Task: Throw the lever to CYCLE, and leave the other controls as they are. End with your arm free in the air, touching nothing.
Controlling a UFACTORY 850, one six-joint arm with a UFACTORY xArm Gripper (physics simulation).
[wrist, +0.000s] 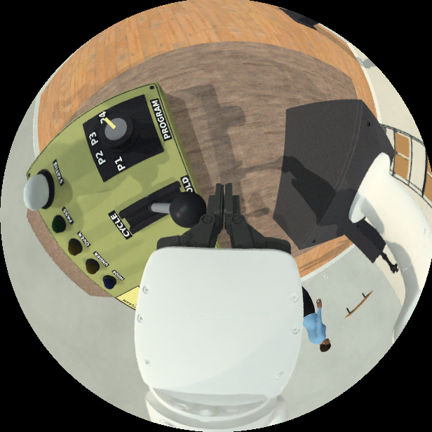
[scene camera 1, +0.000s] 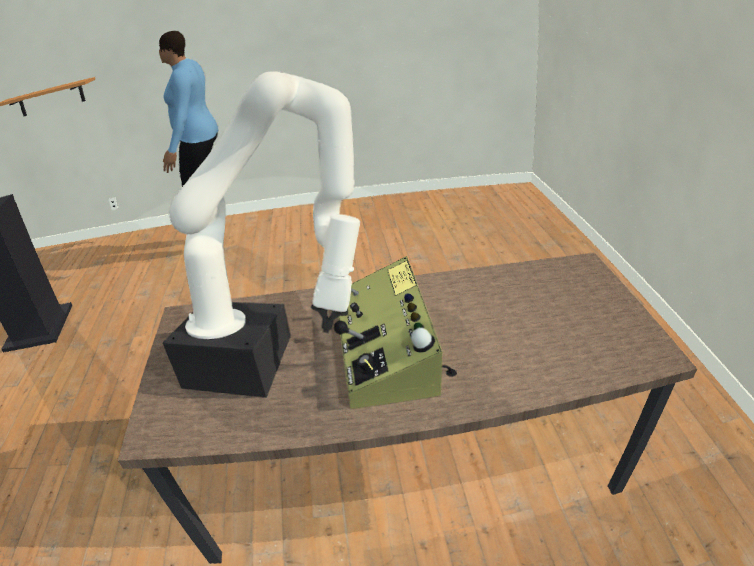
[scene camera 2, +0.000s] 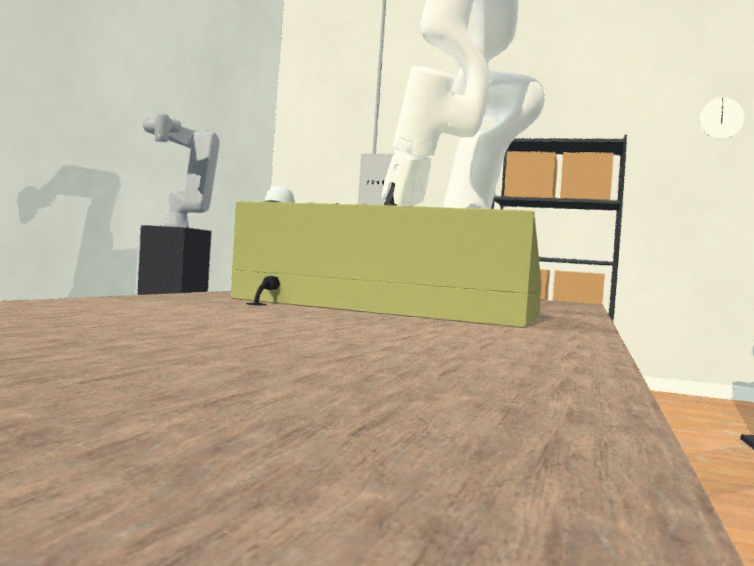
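The lever's black ball knob (scene camera 1: 341, 327) (wrist: 188, 209) is on a grey shaft that leans toward the HOLD end of its slot, away from the CYCLE label (wrist: 120, 225). The slot is on the sloped face of the green console (scene camera 1: 395, 380) (scene camera 2: 383, 261) (wrist: 95, 205). My gripper (scene camera 1: 327, 327) (wrist: 224, 193) is shut and empty. Its fingers are close beside the knob, on the robot-base side; I cannot tell whether they touch it. In scene camera 2 the console hides the lever, and a dark finger (scene camera 2: 390, 194) shows above its top edge.
The PROGRAM dial (scene camera 1: 365, 362) (wrist: 117, 129) points at P4. A white STATUS dome (scene camera 1: 421, 338) (scene camera 2: 279, 194) (wrist: 37, 192) and small lamps are farther up the face. Small switches (scene camera 1: 356, 308) are near the gripper. The black robot base (scene camera 1: 213, 365) (wrist: 320, 165) stands on the table (scene camera 1: 548, 328).
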